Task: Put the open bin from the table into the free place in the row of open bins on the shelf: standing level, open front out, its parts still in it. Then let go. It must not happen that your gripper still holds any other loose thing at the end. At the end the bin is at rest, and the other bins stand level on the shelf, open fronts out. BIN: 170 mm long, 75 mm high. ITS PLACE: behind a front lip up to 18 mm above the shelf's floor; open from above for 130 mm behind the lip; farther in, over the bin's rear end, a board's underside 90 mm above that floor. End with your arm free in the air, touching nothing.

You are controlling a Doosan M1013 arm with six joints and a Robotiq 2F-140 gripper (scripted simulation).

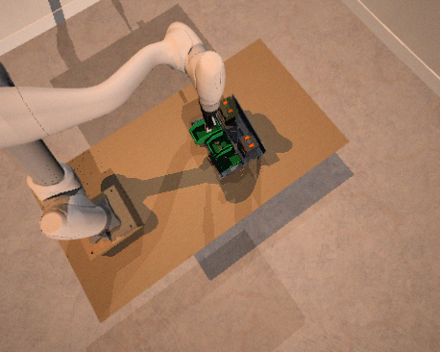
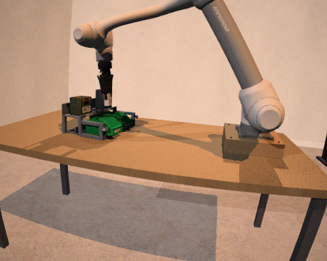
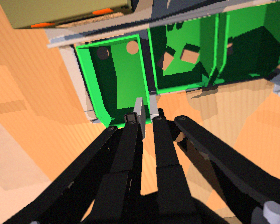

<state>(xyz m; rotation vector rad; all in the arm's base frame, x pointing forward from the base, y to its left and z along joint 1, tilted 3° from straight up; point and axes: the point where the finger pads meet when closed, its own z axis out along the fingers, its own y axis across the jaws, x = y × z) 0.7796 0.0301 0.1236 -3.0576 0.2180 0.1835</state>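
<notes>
The shelf lip lies 6 cm behind my hand, 6 cm to the right of it and 18 cm below it.
</notes>
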